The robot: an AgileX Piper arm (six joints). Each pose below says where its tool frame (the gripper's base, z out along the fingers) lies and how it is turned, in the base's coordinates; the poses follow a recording.
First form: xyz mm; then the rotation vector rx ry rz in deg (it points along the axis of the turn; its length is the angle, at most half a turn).
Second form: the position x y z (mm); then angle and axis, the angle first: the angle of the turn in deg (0 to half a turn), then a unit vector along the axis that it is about. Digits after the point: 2 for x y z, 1 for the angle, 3 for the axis.
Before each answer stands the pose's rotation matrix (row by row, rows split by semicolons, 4 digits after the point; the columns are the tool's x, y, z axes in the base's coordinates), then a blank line. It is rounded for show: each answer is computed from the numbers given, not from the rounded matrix.
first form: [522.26, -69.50, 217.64, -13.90, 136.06, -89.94]
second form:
-0.9456 0.0160 0.3249; -0.2926 0.3942 -0.8712; -0.1420 -0.9189 -0.3681

[522.26, -69.50, 217.64, 163.7, -0.085, 0.831, -0.549]
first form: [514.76, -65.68, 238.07, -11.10, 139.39, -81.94]
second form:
-0.9423 0.0407 0.3323; -0.2706 0.4920 -0.8275; -0.1972 -0.8696 -0.4526

[514.76, -65.68, 238.07, 162.1, -0.068, 0.860, -0.506]
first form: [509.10, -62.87, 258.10, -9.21, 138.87, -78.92]
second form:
-0.9332 0.0718 0.3520; -0.2657 0.5216 -0.8108; -0.2419 -0.8501 -0.4677

[509.10, -62.87, 258.10, 160.0, -0.058, 0.868, -0.493]
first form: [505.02, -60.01, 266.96, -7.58, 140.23, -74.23]
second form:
-0.9282 0.0872 0.3617; -0.2501 0.5736 -0.7801; -0.2755 -0.8145 -0.5106

[505.02, -60.01, 266.96, 158.8, -0.048, 0.883, -0.467]
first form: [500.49, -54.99, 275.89, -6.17, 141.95, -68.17]
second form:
-0.9215 0.0970 0.3760; -0.2328 0.6369 -0.7349; -0.3108 -0.7648 -0.5644

[500.49, -54.99, 275.89, 157.6, -0.039, 0.901, -0.433]
